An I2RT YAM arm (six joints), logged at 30 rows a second.
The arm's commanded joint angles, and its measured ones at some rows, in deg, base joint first. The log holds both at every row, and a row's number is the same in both.
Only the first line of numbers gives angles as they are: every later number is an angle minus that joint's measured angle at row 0.
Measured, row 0:
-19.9, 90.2, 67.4, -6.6, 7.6, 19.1
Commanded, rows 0 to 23:
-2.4, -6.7, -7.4, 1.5, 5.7, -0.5
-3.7, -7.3, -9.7, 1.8, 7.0, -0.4
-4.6, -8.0, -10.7, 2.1, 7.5, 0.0
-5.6, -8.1, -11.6, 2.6, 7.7, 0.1
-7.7, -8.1, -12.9, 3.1, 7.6, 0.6
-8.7, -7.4, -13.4, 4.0, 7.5, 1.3
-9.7, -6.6, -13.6, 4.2, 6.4, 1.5
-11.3, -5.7, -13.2, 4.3, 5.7, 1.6
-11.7, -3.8, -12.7, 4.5, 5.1, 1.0
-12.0, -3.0, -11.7, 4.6, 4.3, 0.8
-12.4, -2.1, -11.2, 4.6, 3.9, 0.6
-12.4, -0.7, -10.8, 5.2, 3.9, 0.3
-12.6, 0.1, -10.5, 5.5, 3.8, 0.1
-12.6, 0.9, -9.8, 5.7, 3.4, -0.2
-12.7, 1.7, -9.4, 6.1, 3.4, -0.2
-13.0, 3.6, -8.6, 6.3, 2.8, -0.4
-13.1, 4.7, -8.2, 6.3, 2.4, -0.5
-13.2, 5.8, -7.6, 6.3, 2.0, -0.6
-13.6, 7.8, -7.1, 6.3, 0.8, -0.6
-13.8, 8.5, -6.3, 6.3, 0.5, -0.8
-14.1, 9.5, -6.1, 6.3, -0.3, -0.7
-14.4, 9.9, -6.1, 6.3, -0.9, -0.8
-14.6, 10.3, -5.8, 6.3, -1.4, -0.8
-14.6, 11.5, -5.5, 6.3, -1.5, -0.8
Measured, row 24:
-13.7, 10.7, -8.1, 4.8, 0.6, -0.2
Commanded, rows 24 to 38:
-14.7, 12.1, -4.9, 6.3, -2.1, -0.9
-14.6, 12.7, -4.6, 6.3, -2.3, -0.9
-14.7, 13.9, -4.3, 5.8, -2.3, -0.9
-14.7, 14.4, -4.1, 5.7, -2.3, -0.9
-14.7, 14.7, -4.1, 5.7, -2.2, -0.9
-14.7, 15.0, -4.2, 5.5, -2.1, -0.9
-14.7, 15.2, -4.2, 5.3, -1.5, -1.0
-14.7, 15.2, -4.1, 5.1, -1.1, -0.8
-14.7, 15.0, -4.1, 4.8, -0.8, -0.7
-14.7, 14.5, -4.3, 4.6, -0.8, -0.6
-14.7, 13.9, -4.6, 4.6, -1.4, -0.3
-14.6, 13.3, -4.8, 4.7, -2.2, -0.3
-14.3, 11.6, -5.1, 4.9, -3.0, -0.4
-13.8, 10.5, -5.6, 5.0, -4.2, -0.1
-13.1, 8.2, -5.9, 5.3, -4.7, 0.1
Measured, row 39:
-14.8, 14.3, -5.8, 5.0, -1.3, -0.8
